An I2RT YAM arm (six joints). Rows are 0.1 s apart.
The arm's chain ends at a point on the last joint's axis. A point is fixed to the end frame.
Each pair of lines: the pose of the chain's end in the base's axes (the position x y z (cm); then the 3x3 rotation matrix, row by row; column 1 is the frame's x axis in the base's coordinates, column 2 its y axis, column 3 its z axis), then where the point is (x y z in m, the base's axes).
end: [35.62 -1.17 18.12], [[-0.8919 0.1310 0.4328], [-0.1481 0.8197 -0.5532], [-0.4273 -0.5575 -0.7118]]
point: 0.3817 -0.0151 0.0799
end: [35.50 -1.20 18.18], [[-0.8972 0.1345 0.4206], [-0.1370 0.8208 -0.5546], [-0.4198 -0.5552 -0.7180]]
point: 0.3796 -0.0152 0.0803
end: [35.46 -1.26 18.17], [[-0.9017 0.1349 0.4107], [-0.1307 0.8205 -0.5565], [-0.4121 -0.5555 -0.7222]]
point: 0.3783 -0.0159 0.0800
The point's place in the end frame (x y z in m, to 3 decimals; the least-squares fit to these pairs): 0.021 0.057 0.085
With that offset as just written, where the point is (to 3 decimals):
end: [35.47 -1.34 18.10], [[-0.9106 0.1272 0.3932], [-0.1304 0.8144 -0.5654], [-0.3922 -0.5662 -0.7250]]
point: 0.376 -0.018 0.079
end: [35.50 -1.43 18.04], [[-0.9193 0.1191 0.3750], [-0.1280 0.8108 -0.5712], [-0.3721 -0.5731 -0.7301]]
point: 0.374 -0.019 0.078
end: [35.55 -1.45 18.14], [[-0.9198 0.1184 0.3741], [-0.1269 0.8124 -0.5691], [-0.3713 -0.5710 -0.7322]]
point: 0.375 -0.019 0.079
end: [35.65 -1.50 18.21], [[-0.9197 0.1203 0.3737], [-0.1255 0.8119 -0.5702], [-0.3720 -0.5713 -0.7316]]
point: 0.376 -0.020 0.080
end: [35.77 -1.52 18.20], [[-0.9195 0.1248 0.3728], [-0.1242 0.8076 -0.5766], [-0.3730 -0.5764 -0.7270]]
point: 0.377 -0.021 0.080
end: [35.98 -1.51 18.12], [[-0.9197 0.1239 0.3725], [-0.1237 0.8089 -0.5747], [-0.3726 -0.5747 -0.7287]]
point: 0.379 -0.020 0.079
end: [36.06 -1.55 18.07], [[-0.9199 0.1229 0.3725], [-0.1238 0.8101 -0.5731], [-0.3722 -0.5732 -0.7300]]
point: 0.380 -0.021 0.078
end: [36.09 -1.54 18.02], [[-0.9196 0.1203 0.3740], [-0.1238 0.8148 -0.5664], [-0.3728 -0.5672 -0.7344]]
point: 0.380 -0.020 0.078
